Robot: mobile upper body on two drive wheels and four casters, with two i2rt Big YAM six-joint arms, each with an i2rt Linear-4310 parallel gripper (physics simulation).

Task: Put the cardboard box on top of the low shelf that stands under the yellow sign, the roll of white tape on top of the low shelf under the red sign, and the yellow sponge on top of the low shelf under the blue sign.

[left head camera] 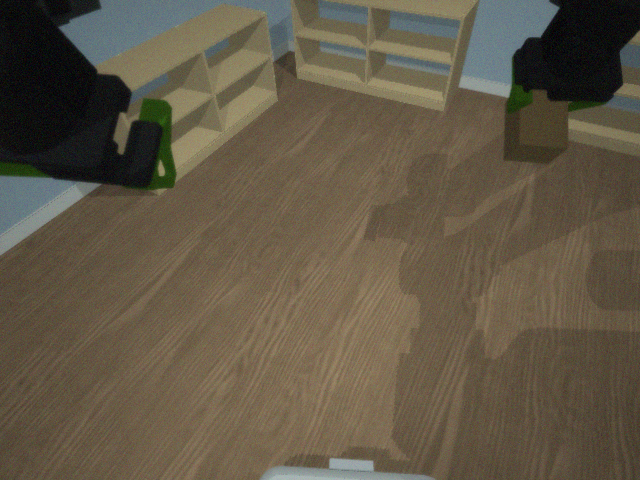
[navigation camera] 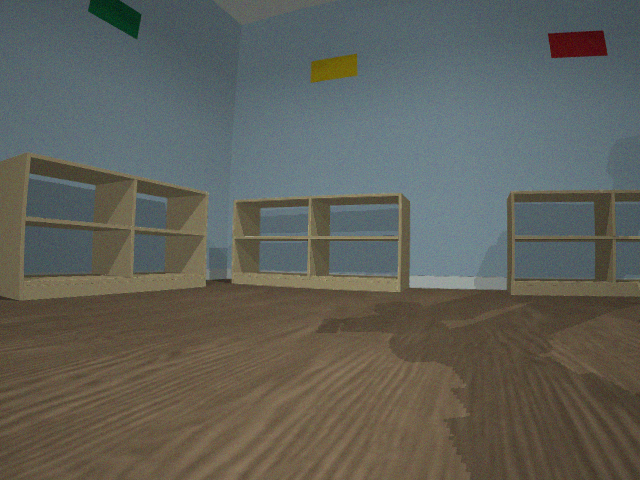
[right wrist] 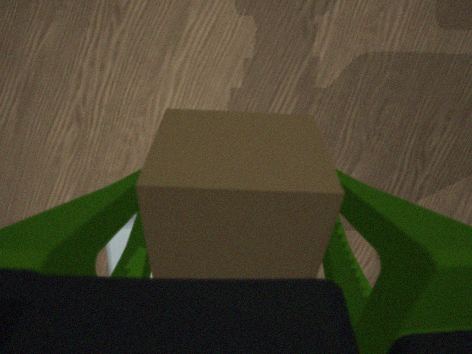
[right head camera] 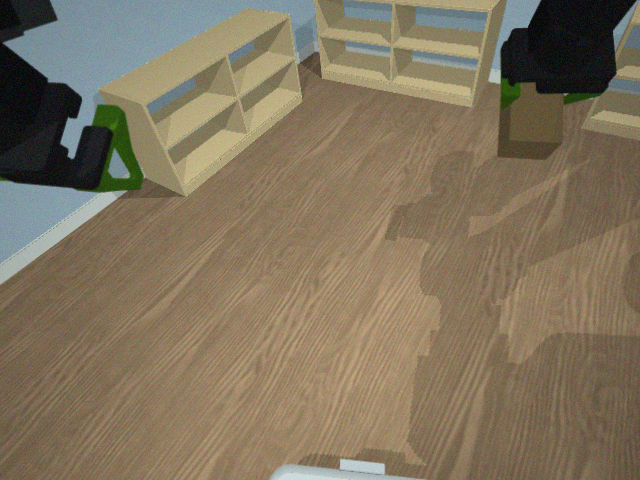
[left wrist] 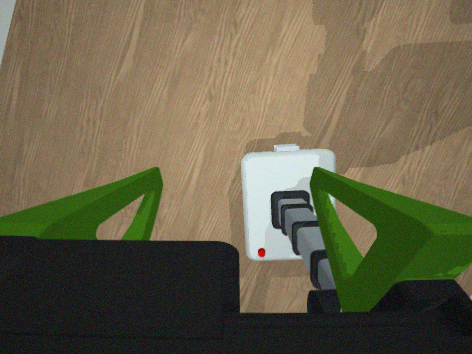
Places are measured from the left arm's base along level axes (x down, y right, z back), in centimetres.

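Where they show: left gripper, fingertip midpoint: (left head camera: 120,175) (right head camera: 93,178) (left wrist: 236,175); right gripper, fingertip midpoint: (left head camera: 532,110) (right wrist: 237,175) (right head camera: 527,104).
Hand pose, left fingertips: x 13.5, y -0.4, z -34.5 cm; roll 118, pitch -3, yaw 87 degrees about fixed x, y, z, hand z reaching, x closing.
After its pixels a point has its place.
My right gripper (left head camera: 547,103) {x 21.8, y 45.3, z -59.6 cm} (right head camera: 537,95) {x 21.8, y 45.3, z -59.6 cm} (right wrist: 237,175) {x 21.8, y 45.3, z -59.6 cm} is shut on the brown cardboard box (left head camera: 542,126) {x 21.0, y 44.7, z -54.3 cm} (right head camera: 535,118) {x 20.9, y 44.8, z -54.6 cm} (right wrist: 240,150) {x 19.8, y 45.4, z -60.7 cm}, held in the air at the upper right of both head views. My left gripper (left wrist: 236,175) {x 13.6, y -0.4, z -34.5 cm} is open and empty. The yellow sign (navigation camera: 333,68) {x -33.8, y 49.5, z -326.5 cm} hangs above the middle low shelf (left head camera: 434,6) {x 80.0, y 71.5, z -282.5 cm} (right head camera: 392,87) {x 137.1, y 33.0, z -288.4 cm} (navigation camera: 405,242) {x 109.9, y 93.6, z -278.2 cm}, at the back of the head views. The red sign (navigation camera: 577,44) {x -33.7, y 218.7, z -241.9 cm} hangs above the right low shelf (left head camera: 610,138) {x 133.7, y 177.2, z -219.3 cm} (right head camera: 610,127) {x 136.6, y 159.3, z -228.5 cm} (navigation camera: 568,287) {x 136.1, y 177.3, z -219.4 cm}, partly cut off. The blue sign, white tape and yellow sponge do not show.
A third low shelf (left head camera: 191,41) {x 80.0, y -71.0, z -234.5 cm} (right head camera: 196,54) {x 79.9, y -80.0, z -224.9 cm} (navigation camera: 12,227) {x 111.1, y -98.2, z -175.4 cm} stands along the wall at the left, near a green sign (navigation camera: 116,16) {x -31.4, y -99.0, z -244.5 cm}. My left arm overlaps its near end in the left head view. My white base (left head camera: 346,473) {x 116.4, y 21.1, z -31.2 cm} (left wrist: 260,175) {x 115.0, y 6.9, z -19.9 cm} shows below.
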